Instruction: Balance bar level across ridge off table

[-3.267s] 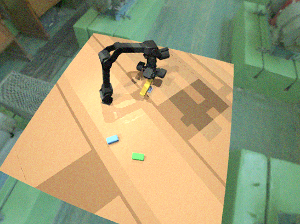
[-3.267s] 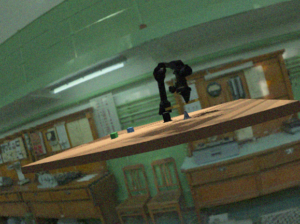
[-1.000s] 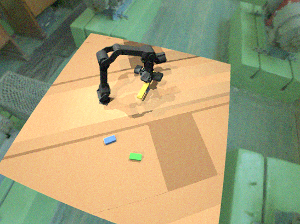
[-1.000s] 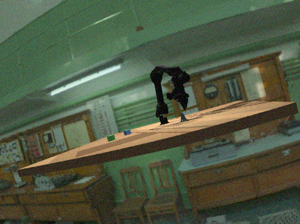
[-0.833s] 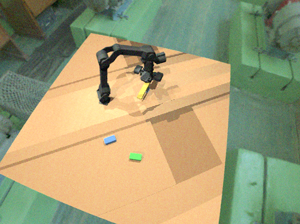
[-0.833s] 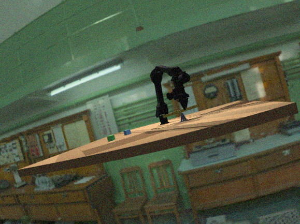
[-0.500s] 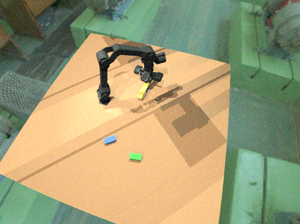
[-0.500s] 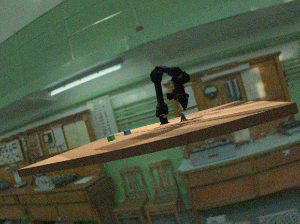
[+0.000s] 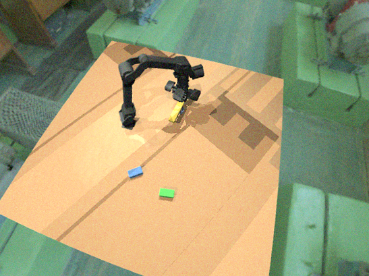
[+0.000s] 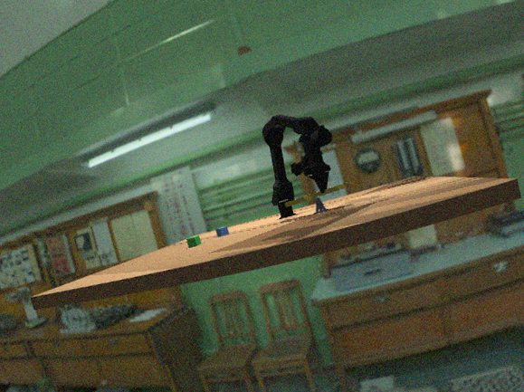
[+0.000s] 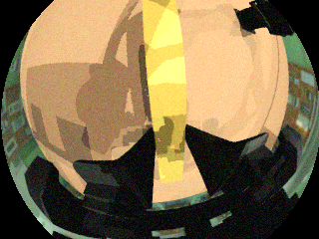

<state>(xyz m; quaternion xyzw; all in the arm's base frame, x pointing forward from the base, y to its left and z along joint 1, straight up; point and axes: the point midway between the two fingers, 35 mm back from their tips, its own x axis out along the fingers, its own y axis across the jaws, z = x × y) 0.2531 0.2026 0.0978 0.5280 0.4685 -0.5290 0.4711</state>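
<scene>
My gripper tip is now 3 cm to the left of the yellow bar. Also, from my gripper tip: blue block 10 cm behind, 45 cm to the right, 5 cm below; green block 8 cm ahead, 50 cm to the right, 5 cm below.
</scene>
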